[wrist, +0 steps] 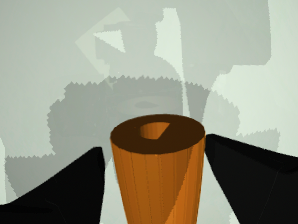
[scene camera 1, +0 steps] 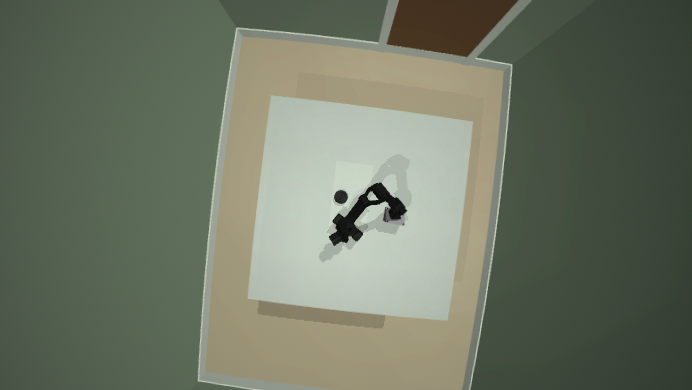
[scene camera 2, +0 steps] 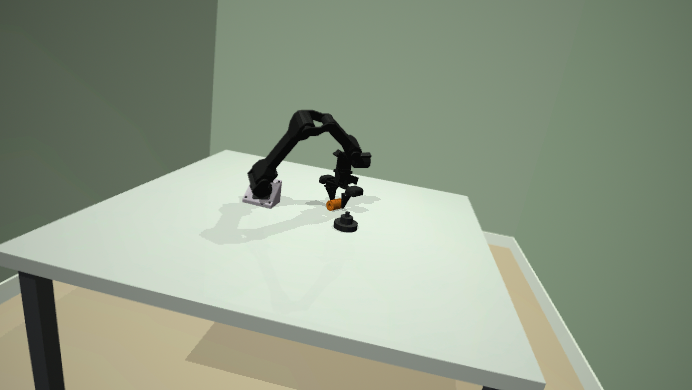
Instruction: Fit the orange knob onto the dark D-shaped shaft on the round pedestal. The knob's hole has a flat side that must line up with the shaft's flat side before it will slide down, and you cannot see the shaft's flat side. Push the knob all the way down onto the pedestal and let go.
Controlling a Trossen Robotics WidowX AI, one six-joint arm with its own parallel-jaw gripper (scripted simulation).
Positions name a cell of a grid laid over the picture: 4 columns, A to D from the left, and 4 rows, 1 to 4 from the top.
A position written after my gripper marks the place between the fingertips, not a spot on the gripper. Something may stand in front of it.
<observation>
I see my gripper (scene camera 2: B3).
My gripper shows as well in the wrist view (wrist: C3).
</observation>
